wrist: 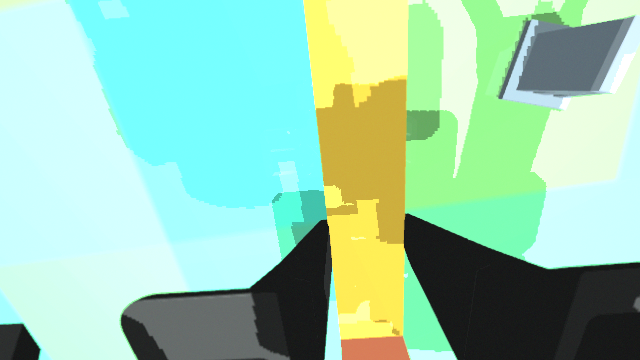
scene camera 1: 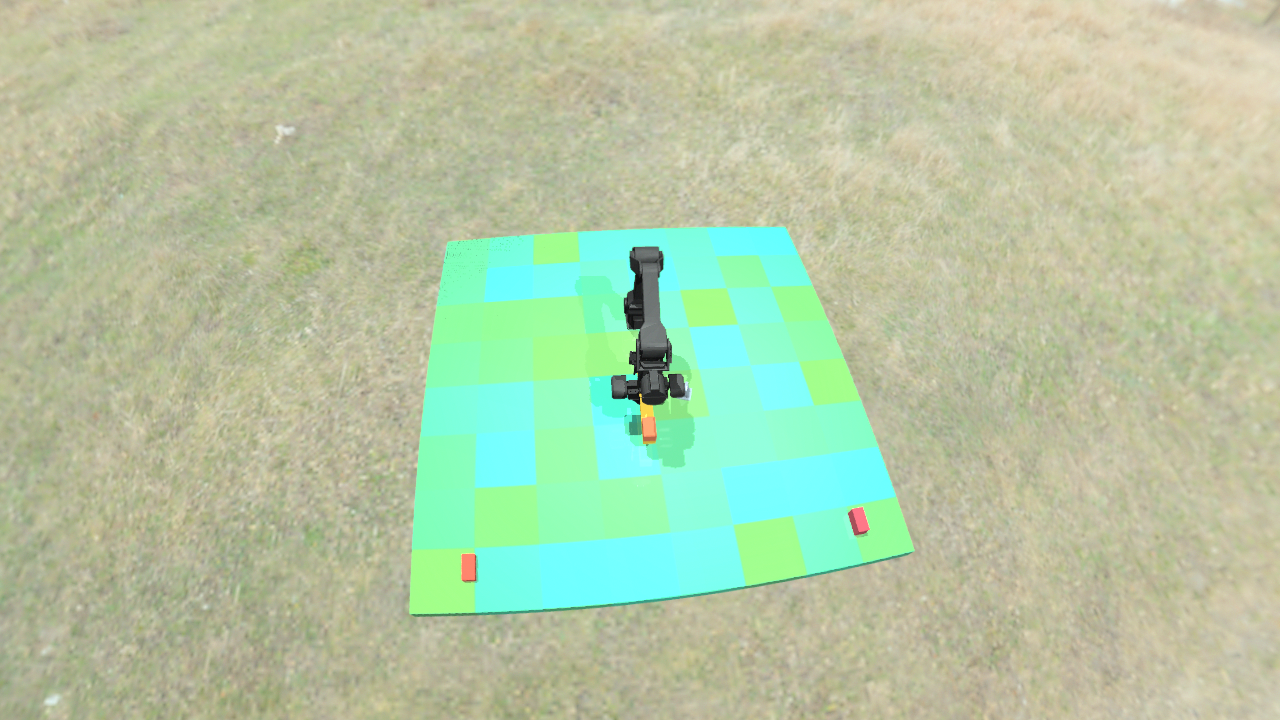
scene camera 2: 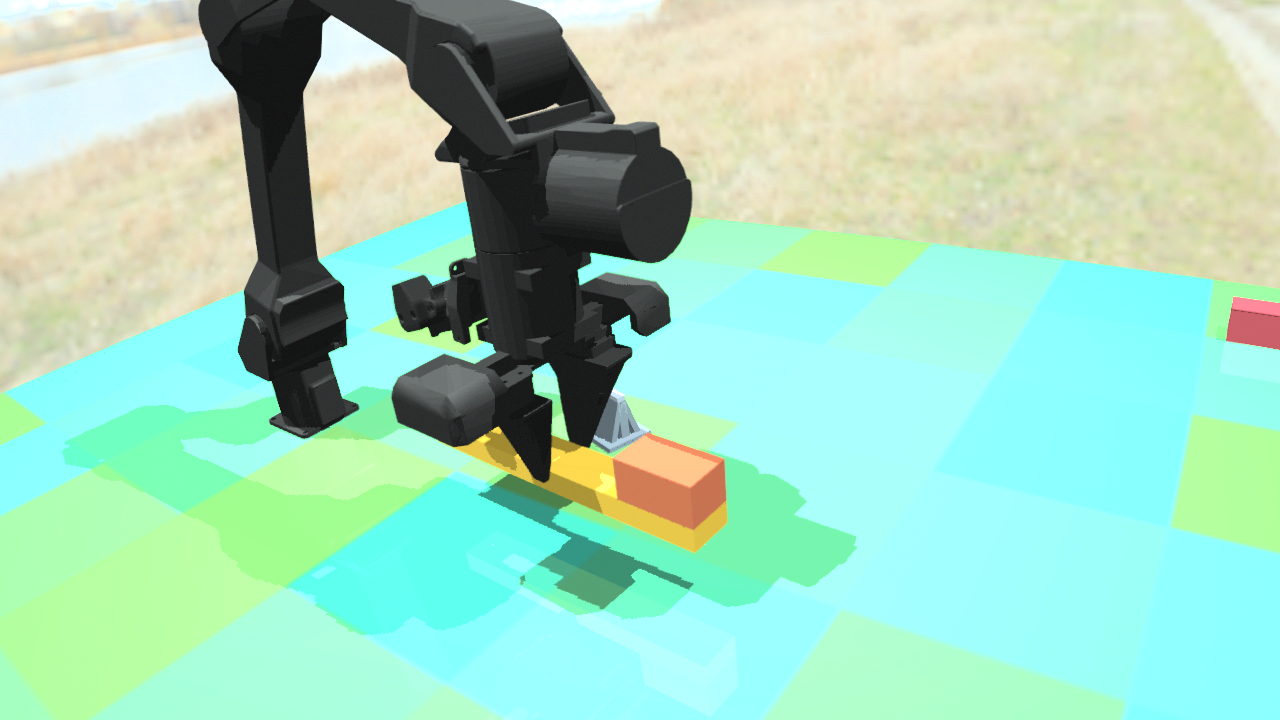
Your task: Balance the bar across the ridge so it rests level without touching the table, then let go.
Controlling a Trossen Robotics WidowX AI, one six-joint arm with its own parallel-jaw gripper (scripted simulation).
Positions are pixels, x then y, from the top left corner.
Scene:
my gripper: holds a bar [scene camera 2: 677,493]

